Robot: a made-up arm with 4 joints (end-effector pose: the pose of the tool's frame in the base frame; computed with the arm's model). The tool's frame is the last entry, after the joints.
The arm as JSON. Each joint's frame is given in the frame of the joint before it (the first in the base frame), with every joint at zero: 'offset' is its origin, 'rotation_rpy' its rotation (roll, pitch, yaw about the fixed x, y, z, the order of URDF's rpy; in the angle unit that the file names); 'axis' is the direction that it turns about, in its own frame. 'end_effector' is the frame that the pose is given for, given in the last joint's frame.
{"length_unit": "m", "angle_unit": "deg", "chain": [
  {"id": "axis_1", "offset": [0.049, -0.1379, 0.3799], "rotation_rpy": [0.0, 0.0, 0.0], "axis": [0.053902, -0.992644, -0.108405]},
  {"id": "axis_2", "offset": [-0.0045, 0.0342, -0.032], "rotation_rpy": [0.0, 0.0, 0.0], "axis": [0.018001, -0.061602, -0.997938]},
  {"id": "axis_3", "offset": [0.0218, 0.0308, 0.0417], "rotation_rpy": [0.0, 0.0, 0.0], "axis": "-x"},
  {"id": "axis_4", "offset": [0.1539, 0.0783, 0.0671], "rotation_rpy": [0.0, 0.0, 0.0], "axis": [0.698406, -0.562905, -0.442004]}
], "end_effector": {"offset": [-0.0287, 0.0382, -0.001], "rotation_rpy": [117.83, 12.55, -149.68]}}
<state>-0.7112 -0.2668 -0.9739 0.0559</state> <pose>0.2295 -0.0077 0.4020 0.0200 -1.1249 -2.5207</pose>
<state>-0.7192 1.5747 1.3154 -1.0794</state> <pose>0.1122 -0.2327 0.2649 -1.4141 -0.6687 0.1833</pose>
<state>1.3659 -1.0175 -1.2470 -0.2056</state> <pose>-0.0510 0.0200 0.5013 2.4415 -1.1926 -1.1046</pose>
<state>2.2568 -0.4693 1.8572 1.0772</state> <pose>0.0890 -0.0014 0.5786 -0.3568 0.7166 -1.2730</pose>
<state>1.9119 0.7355 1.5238 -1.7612</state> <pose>0.0543 -0.1427 0.5636 -1.2444 -2.2174 -1.0606</pose>
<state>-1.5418 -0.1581 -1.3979 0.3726</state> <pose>0.1845 -0.0675 0.2364 -1.6206 -0.8711 -2.3619</pose>
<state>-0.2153 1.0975 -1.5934 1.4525</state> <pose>0.0819 -0.2750 0.5056 0.3430 -0.4204 0.8690</pose>
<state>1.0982 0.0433 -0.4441 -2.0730</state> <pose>0.0061 -0.0567 0.5610 0.7655 -2.4409 0.1880</pose>
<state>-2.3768 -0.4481 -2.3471 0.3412</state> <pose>-0.0531 -0.1242 0.2263 2.6804 0.1137 0.9340</pose>
